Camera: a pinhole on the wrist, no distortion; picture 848 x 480 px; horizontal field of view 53.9 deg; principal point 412.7 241.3 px. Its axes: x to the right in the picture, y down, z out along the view. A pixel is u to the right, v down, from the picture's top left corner.
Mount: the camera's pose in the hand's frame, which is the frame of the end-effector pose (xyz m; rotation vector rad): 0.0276 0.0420 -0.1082 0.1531 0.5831 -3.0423
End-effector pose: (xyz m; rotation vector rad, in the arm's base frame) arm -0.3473 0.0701 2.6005 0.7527 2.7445 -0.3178
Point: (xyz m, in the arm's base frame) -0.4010 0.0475 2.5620
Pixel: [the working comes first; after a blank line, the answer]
In the camera's frame: -0.0313 0.0278 0.1585

248 388
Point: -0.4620 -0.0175 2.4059
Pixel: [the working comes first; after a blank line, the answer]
In the camera's frame: -0.1157 0.0368 0.3170

108 338
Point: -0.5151 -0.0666 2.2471
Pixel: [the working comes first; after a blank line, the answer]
In the camera's frame: -0.2021 0.0293 0.4684

53 294
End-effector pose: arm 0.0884 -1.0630 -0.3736 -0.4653 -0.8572 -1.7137
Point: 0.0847 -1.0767 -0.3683
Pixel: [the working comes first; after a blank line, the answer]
In the camera's frame: 0.0040 0.0009 0.1111

442 248
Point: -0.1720 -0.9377 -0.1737
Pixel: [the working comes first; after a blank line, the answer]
In the camera's frame: -0.1408 0.0977 0.4157

130 437
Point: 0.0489 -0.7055 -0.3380
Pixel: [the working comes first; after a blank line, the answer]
In the camera's frame: 0.1851 -0.0546 0.4337

769 136
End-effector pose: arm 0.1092 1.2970 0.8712 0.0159 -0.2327 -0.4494
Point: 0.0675 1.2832 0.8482
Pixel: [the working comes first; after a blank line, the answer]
In the camera's frame: 0.0544 0.0302 0.1206

789 450
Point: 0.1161 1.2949 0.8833
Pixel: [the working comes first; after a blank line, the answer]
In the camera's frame: 0.0064 -0.0072 0.1259

455 194
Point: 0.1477 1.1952 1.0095
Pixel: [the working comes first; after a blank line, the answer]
In the camera's frame: -0.1018 0.0205 0.2459

68 311
